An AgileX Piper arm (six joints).
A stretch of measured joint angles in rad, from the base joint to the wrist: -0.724, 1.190, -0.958, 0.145, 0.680, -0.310; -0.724, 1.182, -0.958, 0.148, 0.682, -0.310; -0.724, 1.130, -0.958, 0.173, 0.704, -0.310; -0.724, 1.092, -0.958, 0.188, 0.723, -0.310; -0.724, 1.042, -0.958, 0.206, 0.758, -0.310; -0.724, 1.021, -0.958, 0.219, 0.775, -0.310; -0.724, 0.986, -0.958, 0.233, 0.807, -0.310; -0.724, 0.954, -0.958, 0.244, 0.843, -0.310; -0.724, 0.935, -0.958, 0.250, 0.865, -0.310; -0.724, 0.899, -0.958, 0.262, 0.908, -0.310; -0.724, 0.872, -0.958, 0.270, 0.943, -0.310; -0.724, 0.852, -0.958, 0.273, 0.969, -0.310
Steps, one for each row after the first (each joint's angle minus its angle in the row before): 0.000, -0.008, 0.000, 0.003, 0.002, 0.000; 0.000, -0.052, 0.000, 0.025, 0.022, 0.000; 0.000, -0.038, 0.000, 0.015, 0.019, 0.000; 0.000, -0.050, 0.000, 0.018, 0.035, 0.000; 0.000, -0.021, 0.000, 0.013, 0.017, 0.000; 0.000, -0.035, 0.000, 0.014, 0.032, 0.000; 0.000, -0.032, 0.000, 0.011, 0.036, 0.000; 0.000, -0.019, 0.000, 0.006, 0.022, 0.000; 0.000, -0.036, 0.000, 0.012, 0.043, 0.000; 0.000, -0.027, 0.000, 0.008, 0.035, 0.000; 0.000, -0.020, 0.000, 0.003, 0.026, 0.000
